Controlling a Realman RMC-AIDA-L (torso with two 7-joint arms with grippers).
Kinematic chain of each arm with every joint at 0, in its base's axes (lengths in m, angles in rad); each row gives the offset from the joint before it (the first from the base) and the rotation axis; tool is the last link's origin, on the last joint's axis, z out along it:
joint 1: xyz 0 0 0.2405 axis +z
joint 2: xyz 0 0 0 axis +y
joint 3: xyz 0 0 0.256 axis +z
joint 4: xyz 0 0 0 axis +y
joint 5: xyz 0 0 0.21 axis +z
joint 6: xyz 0 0 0 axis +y
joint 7: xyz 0 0 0.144 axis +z
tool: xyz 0 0 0
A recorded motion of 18 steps. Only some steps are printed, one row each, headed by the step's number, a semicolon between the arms.
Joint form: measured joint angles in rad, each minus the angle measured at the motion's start. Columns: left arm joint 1, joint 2, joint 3, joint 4, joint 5, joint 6, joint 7; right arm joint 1, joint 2, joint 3, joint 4, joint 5, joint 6, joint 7.
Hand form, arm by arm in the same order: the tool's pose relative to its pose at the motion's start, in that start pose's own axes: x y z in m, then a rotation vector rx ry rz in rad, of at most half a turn. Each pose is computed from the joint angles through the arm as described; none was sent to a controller.
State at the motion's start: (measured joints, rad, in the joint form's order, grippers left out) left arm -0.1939 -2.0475 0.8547 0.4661 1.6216 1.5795 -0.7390; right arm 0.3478 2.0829 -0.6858 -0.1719 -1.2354 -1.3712 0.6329
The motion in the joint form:
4: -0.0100 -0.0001 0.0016 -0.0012 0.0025 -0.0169 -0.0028; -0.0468 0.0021 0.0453 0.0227 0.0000 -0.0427 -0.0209
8: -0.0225 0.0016 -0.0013 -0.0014 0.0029 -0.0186 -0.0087; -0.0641 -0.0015 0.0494 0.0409 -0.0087 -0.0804 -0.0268
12: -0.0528 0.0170 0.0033 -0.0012 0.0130 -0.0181 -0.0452; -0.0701 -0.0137 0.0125 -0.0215 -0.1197 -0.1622 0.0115
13: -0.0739 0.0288 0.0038 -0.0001 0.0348 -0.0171 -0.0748; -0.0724 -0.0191 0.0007 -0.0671 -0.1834 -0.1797 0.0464
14: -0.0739 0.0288 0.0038 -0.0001 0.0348 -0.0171 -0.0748; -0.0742 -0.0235 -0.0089 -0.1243 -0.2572 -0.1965 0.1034
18: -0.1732 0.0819 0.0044 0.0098 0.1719 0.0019 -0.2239; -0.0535 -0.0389 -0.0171 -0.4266 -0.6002 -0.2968 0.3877
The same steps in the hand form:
4: -0.0002 -0.0029 0.0031 0.0022 -0.0104 0.0031; 0.0055 0.0002 -0.0211 0.0525 -0.0221 0.0227
8: 0.0024 -0.0063 0.0058 -0.0009 -0.0072 0.0068; 0.0070 0.0047 -0.0296 0.0435 -0.0343 0.0343
12: 0.0083 -0.0149 0.0096 -0.0263 -0.0146 0.0019; -0.0018 0.0153 -0.0300 -0.1251 -0.0303 -0.0096
13: 0.0114 -0.0200 0.0116 -0.0511 -0.0306 -0.0038; -0.0046 0.0170 -0.0301 -0.1976 -0.0044 -0.0278
14: 0.0114 -0.0200 0.0116 -0.0511 -0.0306 -0.0038; -0.0077 0.0181 -0.0302 -0.2741 0.0331 -0.0350
18: 0.0256 -0.0404 0.0202 -0.1835 -0.1361 -0.0346; -0.0302 0.0128 -0.0283 -0.5652 0.2671 -0.0915

